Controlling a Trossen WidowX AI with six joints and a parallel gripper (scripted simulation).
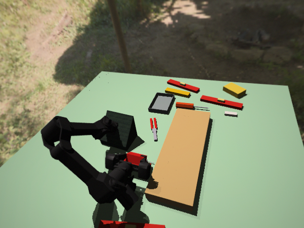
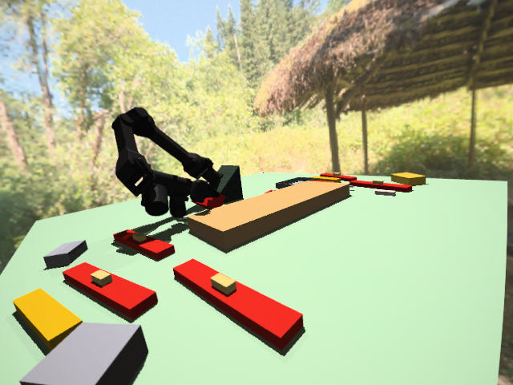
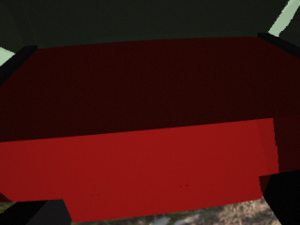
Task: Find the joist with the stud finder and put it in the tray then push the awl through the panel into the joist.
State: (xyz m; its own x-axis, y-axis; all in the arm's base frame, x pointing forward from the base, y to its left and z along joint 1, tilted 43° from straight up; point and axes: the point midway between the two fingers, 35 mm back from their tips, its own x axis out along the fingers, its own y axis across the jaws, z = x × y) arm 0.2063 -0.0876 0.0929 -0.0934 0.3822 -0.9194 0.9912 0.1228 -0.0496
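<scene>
My gripper tip is now 10 mm short of the red stud finder and 10 mm above it. Also, from my gripper tip: tray (90 mm behind, 440 mm to the left, 50 mm below); awl (10 mm ahead, 30 mm to the left, 50 mm below); grey block (60 mm ahead, 400 mm to the right, 50 mm below).
</scene>
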